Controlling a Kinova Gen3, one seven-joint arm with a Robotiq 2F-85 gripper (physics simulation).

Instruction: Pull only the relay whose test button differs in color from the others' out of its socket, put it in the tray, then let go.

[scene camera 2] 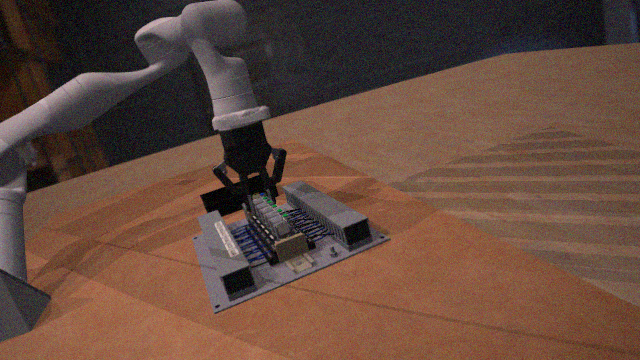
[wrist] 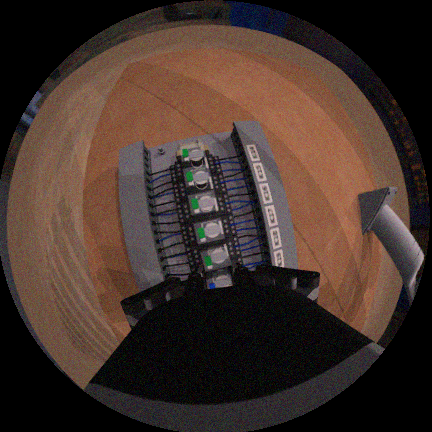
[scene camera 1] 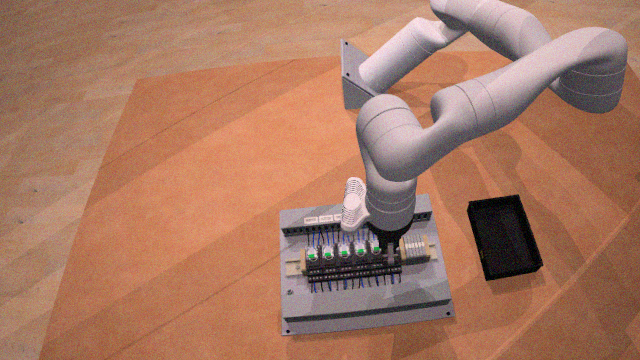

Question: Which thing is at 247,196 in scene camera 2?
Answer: The gripper.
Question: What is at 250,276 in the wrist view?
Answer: The gripper.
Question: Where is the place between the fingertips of the gripper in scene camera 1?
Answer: At 387,250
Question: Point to a grey panel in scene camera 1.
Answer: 290,247
